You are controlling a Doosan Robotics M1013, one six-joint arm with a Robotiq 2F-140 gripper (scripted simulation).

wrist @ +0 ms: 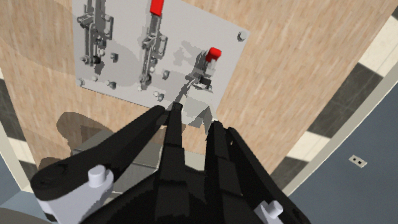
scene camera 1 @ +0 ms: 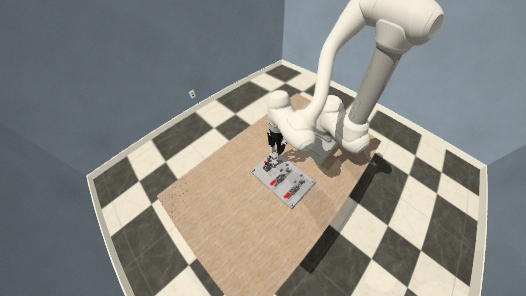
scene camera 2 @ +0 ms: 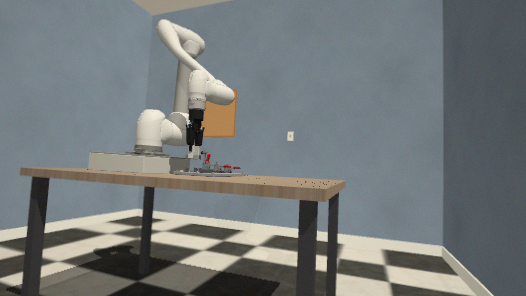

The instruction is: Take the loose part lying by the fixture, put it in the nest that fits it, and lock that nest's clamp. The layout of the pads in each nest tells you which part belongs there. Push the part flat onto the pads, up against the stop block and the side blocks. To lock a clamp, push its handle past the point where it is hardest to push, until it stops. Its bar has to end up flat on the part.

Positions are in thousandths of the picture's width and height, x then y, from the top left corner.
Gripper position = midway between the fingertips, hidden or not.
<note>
In view: the gripper (wrist: 491, 471), a light grey part (wrist: 499, 444) and a grey fixture plate (wrist: 474, 158).
</note>
